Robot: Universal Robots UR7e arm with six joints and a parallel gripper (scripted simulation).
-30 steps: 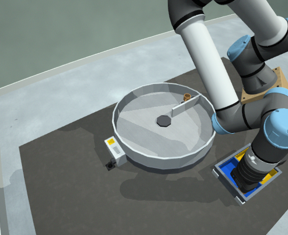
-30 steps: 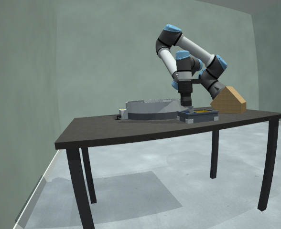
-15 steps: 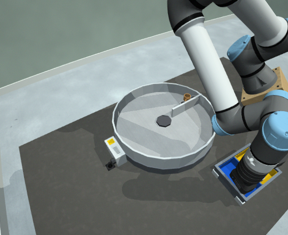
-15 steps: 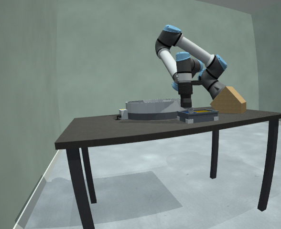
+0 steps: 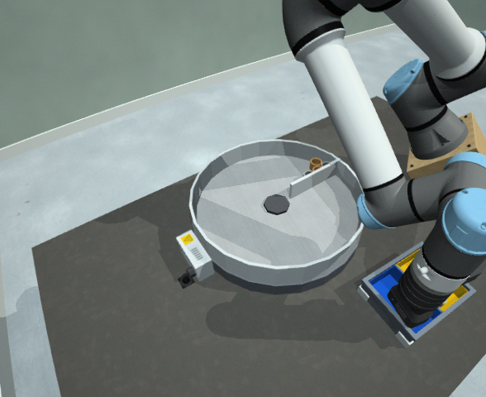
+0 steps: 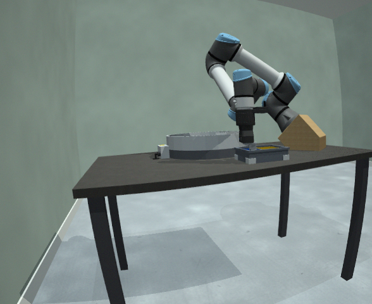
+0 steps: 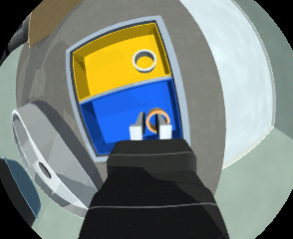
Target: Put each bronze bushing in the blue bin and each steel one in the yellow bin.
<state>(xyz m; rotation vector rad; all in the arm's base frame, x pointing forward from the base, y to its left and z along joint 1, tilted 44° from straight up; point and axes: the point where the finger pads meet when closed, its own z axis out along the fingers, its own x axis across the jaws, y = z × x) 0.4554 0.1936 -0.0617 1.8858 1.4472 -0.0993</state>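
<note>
Right now my hand is 6 cm past the bin and 1 cm to the left of it. The rest, counted from my hand: turntable 37 cm to the right, 2 cm above.
</note>
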